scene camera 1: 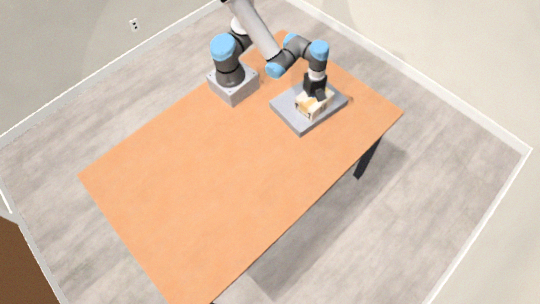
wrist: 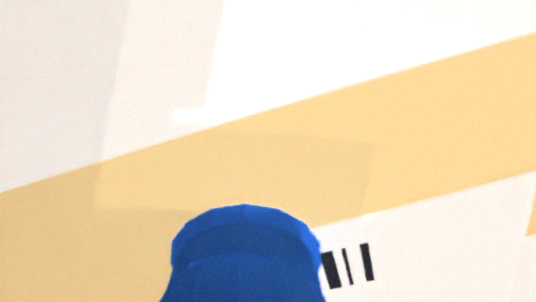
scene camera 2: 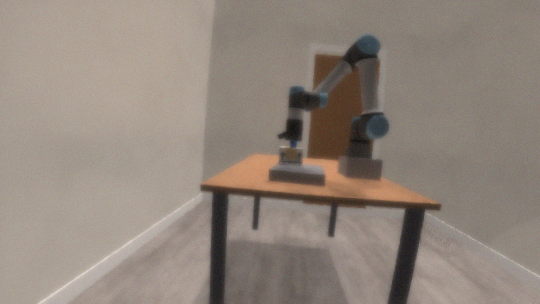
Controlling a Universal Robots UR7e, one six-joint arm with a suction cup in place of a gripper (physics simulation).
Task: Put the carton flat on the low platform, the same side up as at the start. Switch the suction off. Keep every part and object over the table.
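Frame: origin at the arm's base, x back, y right, z up, level; centimetres.
Seen in the pictures: hand, its tool point: (scene camera 1: 312,96) (wrist: 247,225); arm's base, origin of its link: (scene camera 1: 230,76) (scene camera 2: 358,157).
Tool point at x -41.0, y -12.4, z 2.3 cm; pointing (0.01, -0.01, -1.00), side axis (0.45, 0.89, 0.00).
Observation:
Pixels of each thing's middle, then the offset from my tool point to it. Level surfaces: height alone.
- white carton, middle of its body: (wrist: 235,147) (scene camera 1: 314,101) (scene camera 2: 290,155) dx -1.0, dy -0.1, dz -2.8 cm
- grey low platform, middle of its body: (scene camera 2: 298,172) (scene camera 1: 308,103) dx +3.3, dy -2.7, dz -10.6 cm
- orange table, height of its surface: dz -12.9 cm
The white carton (scene camera 1: 313,110) (scene camera 2: 291,155) (wrist: 440,107) with a yellow band is level over the grey low platform (scene camera 1: 284,106) (scene camera 2: 297,175). Arrows on its side point up in the scene camera 2 view. Its outline lies within the platform's in the scene camera 1 view. Its underside is at or very slightly above the platform's top; blur hides whether they touch. My gripper (scene camera 1: 314,91) (scene camera 2: 293,144) (wrist: 245,255) points straight down, its blue suction cup against the carton's top, with suction on. The wrist view shows the band and black bars beside the cup.
The platform stands on the orange table (scene camera 1: 200,175) (scene camera 2: 240,186), near its far right end in the scene camera 1 view. The arm's grey base block (scene camera 1: 233,91) (scene camera 2: 361,168) stands beside the platform, with a stretch of table between them.

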